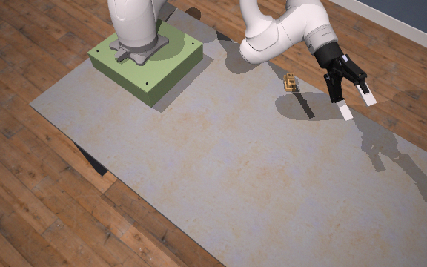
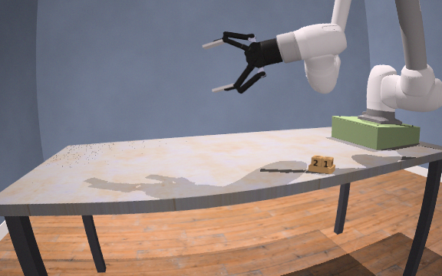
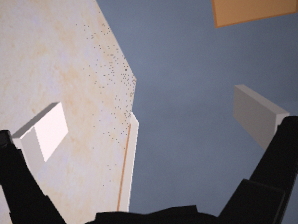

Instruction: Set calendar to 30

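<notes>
The wooden cube lies 26 cm behind my hand, 19 cm to the left of it and 27 cm below it. From my hand the other things lie so: wooden calendar tray (27 cm behind, 21 cm to the left, 29 cm below).
</notes>
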